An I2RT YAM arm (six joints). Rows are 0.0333 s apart.
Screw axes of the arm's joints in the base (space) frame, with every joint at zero. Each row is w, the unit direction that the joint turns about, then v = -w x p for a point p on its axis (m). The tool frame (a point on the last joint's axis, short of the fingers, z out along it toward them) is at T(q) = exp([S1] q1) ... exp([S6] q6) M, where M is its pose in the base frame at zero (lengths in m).
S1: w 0 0 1 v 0 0 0
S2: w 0 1 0 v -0.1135 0 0.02
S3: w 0 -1 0 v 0.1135 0 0.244
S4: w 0 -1 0 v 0.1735 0 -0.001
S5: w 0 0 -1 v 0 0.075 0
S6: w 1 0 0 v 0 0.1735 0
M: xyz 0.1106 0 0.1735 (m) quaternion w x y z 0.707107 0 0.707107 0
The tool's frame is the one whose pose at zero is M.
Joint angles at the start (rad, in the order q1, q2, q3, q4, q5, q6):
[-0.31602 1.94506 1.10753 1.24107 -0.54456 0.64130]
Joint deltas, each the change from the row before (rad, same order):
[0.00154 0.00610 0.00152 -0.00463 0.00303 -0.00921]
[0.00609 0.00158 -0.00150 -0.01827 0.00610 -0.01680]
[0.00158 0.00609 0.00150 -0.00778 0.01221 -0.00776]
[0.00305 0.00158 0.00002 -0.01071 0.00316 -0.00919]
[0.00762 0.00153 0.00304 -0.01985 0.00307 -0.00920]
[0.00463 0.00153 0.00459 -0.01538 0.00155 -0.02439]
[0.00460 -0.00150 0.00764 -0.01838 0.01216 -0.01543]
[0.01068 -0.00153 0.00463 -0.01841 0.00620 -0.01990]
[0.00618 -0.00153 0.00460 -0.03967 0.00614 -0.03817]
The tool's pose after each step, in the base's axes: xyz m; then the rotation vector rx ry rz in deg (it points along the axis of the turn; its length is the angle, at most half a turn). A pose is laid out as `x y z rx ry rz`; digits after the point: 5 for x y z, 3 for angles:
0.40736 -0.11321 0.25595 5.678 71.799 33.991
0.40883 -0.11117 0.25313 5.810 72.736 33.515
0.41032 -0.11134 0.25044 6.438 73.121 32.947
0.41126 -0.11037 0.24878 6.514 73.676 32.679
0.41329 -0.10770 0.24714 6.594 74.564 32.706
0.41497 -0.10619 0.24640 5.944 75.159 31.828
0.41673 -0.10505 0.24759 6.041 75.445 30.978
0.41872 -0.10105 0.24784 5.528 76.016 30.446
0.42078 -0.09906 0.24591 5.038 77.615 29.052

